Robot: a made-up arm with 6 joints.
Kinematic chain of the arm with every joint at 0, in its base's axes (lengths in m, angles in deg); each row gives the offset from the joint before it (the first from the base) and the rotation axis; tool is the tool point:
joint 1: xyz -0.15 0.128 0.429 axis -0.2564 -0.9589 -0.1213
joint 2: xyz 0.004 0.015 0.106 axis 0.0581 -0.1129 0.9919
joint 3: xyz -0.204 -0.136 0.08 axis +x
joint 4: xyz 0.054 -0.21 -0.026 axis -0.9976 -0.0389 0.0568
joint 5: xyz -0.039 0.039 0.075 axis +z
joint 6: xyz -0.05 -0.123 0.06 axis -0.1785 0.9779 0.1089
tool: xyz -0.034 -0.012 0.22
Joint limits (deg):
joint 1: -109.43..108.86
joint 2: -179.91..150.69
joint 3: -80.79..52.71
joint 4: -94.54..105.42
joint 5: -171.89..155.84
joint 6: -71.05..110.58
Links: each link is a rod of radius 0.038 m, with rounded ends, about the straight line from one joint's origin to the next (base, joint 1, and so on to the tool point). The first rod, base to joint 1, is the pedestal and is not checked.
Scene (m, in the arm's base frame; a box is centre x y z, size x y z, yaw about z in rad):
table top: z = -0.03
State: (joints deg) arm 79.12 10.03 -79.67 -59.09 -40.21 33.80
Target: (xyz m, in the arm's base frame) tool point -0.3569 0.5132 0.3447
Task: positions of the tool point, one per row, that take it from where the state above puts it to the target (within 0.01 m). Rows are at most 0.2 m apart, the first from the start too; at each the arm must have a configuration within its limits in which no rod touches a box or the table.
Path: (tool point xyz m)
1: -0.8710 0.3192 0.3456
2: -0.7769 0.4342 0.3234
3: -0.6446 0.5160 0.3254
4: -0.4953 0.5439 0.3378
5: -0.3569 0.5132 0.3447

